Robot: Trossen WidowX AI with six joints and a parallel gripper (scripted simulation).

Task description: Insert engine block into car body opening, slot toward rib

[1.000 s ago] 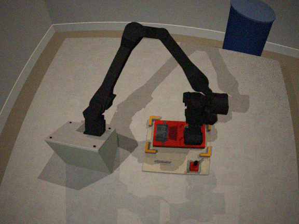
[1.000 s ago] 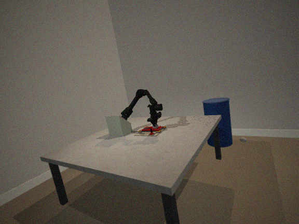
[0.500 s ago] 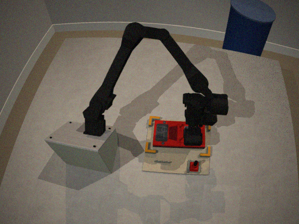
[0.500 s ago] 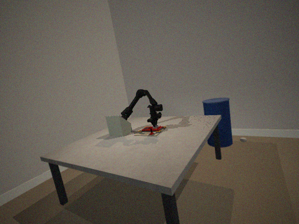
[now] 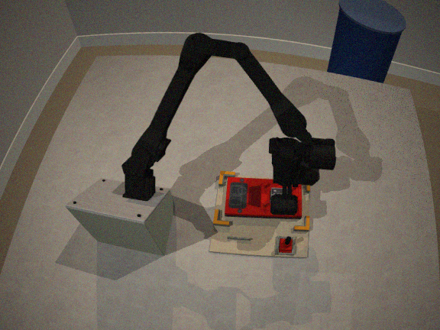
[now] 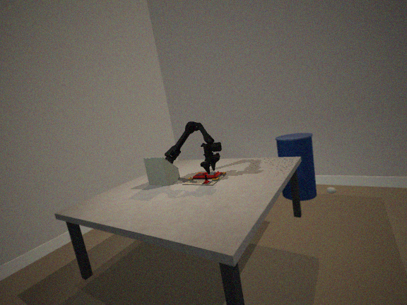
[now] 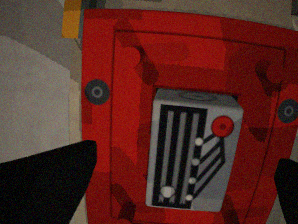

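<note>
Right now my gripper tip is 2 cm above the engine block.
</note>
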